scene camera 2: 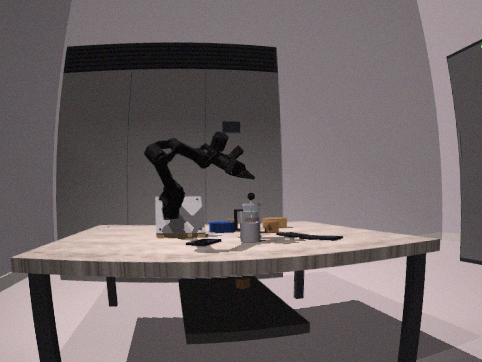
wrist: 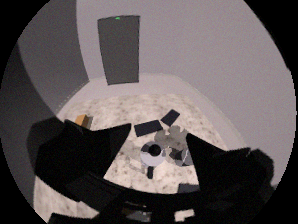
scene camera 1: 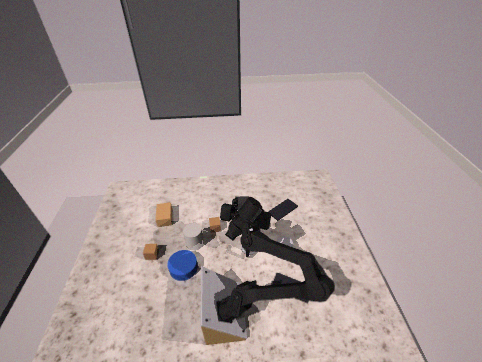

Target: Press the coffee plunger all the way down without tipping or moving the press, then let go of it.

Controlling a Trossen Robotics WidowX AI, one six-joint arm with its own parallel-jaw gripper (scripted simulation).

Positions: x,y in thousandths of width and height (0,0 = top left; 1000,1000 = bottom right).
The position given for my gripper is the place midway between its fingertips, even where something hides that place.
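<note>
My gripper (wrist: 535,587) is open and holds nothing. A blue disc (scene camera 1: 379,733) is also in view, though the wrist view does not show the disc, hidden by my gripper.
</note>
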